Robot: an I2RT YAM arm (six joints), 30 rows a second.
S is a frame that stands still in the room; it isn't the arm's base.
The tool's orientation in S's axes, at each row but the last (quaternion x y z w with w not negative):
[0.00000, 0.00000, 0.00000, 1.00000]
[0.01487, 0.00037, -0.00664, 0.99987]
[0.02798, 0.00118, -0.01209, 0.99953]
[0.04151, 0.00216, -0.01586, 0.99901]
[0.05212, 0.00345, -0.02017, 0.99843]
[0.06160, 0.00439, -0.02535, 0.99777]
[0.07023, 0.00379, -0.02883, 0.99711]
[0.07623, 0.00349, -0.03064, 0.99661]
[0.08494, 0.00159, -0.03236, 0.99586]
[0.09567, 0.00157, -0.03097, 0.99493]
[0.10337, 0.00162, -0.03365, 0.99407]
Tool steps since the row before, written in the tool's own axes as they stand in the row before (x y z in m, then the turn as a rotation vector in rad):
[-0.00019, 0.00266, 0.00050, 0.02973, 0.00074, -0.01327]
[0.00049, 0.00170, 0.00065, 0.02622, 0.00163, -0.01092]
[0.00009, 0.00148, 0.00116, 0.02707, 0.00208, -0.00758]
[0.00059, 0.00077, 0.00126, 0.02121, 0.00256, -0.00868]
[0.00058, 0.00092, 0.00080, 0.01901, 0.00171, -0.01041]
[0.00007, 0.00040, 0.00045, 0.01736, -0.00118, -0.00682]
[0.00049, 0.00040, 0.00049, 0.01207, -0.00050, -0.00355]
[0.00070, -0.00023, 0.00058, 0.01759, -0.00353, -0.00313]
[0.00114, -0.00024, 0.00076, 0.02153, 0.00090, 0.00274]
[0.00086, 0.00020, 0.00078, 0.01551, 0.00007, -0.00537]
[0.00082, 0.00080, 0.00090, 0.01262, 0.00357, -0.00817]
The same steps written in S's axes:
[-0.00019, 0.00266, 0.00050, 0.02973, 0.00074, -0.01327]
[0.00051, 0.00167, 0.00070, 0.02623, 0.00161, -0.01089]
[0.00013, 0.00141, 0.00124, 0.02710, 0.00185, -0.00753]
[0.00062, 0.00064, 0.00132, 0.02125, 0.00260, -0.00856]
[0.00062, 0.00081, 0.00089, 0.01901, 0.00203, -0.01035]
[0.00009, 0.00034, 0.00049, 0.01724, -0.00120, -0.00712]
[0.00051, 0.00030, 0.00054, 0.01201, -0.00068, -0.00372]
[0.00069, -0.00036, 0.00053, 0.01733, -0.00407, -0.00383]
[0.00112, -0.00044, 0.00070, 0.02154, -0.00096, 0.00267]
[0.00087, -0.00001, 0.00080, 0.01550, 0.00014, -0.00540]
[0.00087, 0.00054, 0.00104, 0.01286, 0.00433, -0.00739]

